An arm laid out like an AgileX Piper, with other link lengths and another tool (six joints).
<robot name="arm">
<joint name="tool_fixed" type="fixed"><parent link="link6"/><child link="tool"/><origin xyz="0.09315 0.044 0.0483" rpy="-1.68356 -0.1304 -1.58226"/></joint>
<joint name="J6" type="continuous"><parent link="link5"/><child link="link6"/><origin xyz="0.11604 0 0.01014"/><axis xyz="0.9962 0 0.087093"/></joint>
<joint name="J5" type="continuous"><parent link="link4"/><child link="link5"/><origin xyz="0 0 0"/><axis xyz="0 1 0"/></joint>
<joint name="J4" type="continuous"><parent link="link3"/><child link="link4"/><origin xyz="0.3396 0 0.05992"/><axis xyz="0.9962 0 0.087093"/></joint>
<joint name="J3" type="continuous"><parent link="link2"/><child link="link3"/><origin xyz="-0.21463 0 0.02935"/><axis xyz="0 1 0"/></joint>
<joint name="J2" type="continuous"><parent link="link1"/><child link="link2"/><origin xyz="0 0 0"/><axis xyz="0 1 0"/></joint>
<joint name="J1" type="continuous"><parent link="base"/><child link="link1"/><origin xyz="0 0 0.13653"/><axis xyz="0 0 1"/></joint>
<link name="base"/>
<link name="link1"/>
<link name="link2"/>
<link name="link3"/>
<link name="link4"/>
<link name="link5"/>
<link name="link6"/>
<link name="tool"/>
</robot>
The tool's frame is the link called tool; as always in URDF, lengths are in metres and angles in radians. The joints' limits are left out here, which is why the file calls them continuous.
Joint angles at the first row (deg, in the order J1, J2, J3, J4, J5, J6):
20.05, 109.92, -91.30, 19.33, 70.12, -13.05
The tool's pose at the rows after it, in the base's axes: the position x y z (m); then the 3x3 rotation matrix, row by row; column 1 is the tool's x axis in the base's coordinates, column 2 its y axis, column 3 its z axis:
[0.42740 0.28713 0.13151], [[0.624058 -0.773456 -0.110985], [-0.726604 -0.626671 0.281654], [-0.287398 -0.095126 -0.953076]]
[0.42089 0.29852 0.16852], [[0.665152 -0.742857 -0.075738], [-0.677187 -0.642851 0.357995], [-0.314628 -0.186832 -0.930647]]
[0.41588 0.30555 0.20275], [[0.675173 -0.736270 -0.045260], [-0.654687 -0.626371 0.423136], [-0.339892 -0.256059 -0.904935]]
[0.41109 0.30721 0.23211], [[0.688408 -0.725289 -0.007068], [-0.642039 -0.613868 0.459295], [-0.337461 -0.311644 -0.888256]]
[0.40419 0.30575 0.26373], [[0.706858 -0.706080 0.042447], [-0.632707 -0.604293 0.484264], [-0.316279 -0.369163 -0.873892]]
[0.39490 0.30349 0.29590], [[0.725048 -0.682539 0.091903], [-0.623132 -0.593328 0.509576], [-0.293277 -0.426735 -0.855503]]
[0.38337 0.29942 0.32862], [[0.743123 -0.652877 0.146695], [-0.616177 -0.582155 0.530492], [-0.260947 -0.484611 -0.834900]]
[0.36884 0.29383 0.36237], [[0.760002 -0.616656 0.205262], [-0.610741 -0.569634 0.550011], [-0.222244 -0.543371 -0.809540]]
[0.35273 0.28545 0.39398], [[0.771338 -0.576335 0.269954], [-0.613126 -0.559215 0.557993], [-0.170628 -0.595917 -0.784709]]
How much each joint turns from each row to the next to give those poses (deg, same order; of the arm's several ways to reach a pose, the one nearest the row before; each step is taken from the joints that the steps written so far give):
0.00, -3.44, 0.00, 3.24, 0.06, -3.44
0.00, -3.19, 0.04, 4.26, 0.00, -3.09
0.00, -3.08, 0.06, 3.26, 0.00, -0.29
0.00, -3.00, 0.00, 1.35, -0.05, 0.00
0.00, -3.58, 0.00, 0.42, 0.00, 0.00
0.00, -3.72, 0.00, 0.44, 0.04, 0.00
0.00, -3.97, 0.00, 0.05, 0.00, 0.00
0.00, -4.29, 0.00, -0.11, 0.00, 0.00
0.01, -4.45, 0.00, -0.98, 0.02, 0.12

